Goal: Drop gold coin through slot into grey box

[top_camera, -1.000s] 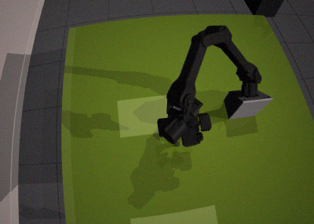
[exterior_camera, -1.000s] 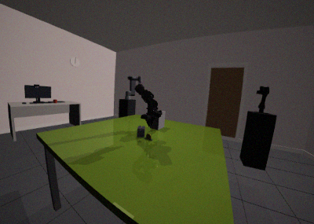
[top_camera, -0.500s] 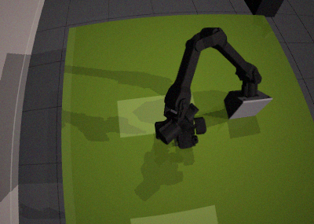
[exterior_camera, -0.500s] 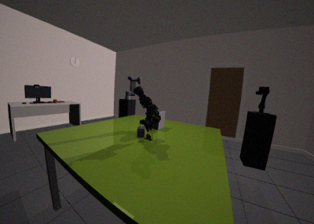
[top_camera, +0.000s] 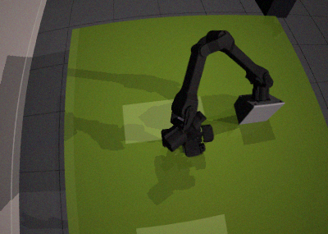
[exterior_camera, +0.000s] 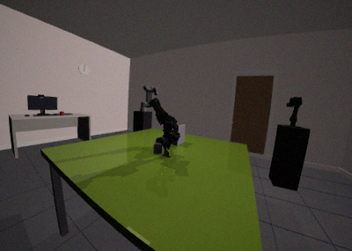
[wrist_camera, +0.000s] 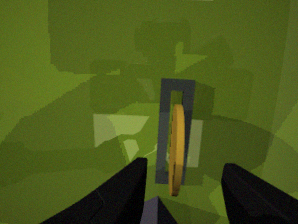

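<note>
My gripper tip is now 2 cm above the gold coin.
</note>
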